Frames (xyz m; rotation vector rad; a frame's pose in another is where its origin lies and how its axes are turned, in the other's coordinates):
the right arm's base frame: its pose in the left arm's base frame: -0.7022 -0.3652 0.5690 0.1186 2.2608 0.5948
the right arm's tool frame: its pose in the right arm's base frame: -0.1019 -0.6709 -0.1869 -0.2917 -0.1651 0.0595
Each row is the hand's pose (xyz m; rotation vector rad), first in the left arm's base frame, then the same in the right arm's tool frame.
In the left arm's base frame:
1: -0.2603 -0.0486 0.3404 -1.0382 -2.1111 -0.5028
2: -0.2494 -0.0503 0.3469 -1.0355 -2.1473 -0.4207
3: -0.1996 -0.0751 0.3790 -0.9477 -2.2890 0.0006
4: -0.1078 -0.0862 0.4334 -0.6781 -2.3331 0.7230
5: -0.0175 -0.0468 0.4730 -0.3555 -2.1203 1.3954
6: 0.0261 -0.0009 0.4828 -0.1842 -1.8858 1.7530
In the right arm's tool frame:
1: 0.2155 0.5472 0.9356 0.7927 1.2233 1.2101
2: 0.2039 0.5470 0.9409 0.8603 1.2213 1.1639
3: 0.1423 0.5352 0.9551 1.1683 1.2443 0.8960
4: 0.0459 0.5355 1.0021 1.6327 1.3153 0.3928
5: -0.0192 0.5638 1.0811 2.0573 1.3801 -0.1412
6: -0.0335 0.5912 1.1372 2.3067 1.3850 -0.4623

